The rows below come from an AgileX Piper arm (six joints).
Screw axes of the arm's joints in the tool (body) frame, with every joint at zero. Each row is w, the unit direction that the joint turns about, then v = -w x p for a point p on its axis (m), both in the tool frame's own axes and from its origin. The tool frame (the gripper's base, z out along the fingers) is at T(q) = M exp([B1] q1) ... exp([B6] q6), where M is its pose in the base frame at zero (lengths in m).
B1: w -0.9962 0 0.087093 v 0.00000 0.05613 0.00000
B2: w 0 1 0 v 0.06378 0.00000 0.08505
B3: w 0 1 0 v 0.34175 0.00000 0.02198
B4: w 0 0 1 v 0.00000 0.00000 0.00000
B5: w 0 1 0 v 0.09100 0.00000 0.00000
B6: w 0 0 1 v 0.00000 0.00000 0.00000
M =
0.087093 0 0.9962 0.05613
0 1 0 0.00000
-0.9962 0 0.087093 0.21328
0 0 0 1
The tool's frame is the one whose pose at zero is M.
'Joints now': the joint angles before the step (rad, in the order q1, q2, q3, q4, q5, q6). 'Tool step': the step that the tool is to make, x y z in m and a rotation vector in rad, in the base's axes. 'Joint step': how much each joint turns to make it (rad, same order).
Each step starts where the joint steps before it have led.
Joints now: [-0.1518 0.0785 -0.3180 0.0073 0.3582 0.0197]
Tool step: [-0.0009 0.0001 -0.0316 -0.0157 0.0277 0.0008]
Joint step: [0.0006 -0.0783 0.1100 -0.0019 -0.0066 -0.0179]
